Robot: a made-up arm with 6 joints. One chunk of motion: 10 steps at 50 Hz.
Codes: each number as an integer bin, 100 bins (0 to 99) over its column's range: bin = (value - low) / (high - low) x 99, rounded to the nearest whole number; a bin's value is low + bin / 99 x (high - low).
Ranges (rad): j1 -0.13..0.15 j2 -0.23..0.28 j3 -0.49..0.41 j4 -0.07..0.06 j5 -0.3..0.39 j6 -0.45..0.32
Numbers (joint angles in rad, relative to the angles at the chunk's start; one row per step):
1: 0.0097 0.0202 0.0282 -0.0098 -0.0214 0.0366
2: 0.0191 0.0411 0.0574 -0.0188 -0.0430 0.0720
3: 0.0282 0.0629 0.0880 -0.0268 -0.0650 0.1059
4: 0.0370 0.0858 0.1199 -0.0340 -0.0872 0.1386
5: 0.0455 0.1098 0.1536 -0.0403 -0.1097 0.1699
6: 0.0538 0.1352 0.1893 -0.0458 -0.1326 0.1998
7: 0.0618 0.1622 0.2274 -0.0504 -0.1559 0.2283
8: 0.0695 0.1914 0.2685 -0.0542 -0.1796 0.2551
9: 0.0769 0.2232 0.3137 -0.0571 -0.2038 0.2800
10: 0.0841 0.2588 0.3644 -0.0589 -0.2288 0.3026
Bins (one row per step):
1: 49 49 57 46 40 63
2: 53 53 60 39 37 67
3: 56 57 64 33 34 71
4: 59 61 67 27 31 76
5: 62 66 71 23 27 80
6: 65 71 75 18 24 84
7: 68 76 79 15 21 87
8: 71 82 83 12 17 91
9: 73 88 88 10 14 94
10: 76 95 94 8 10 97

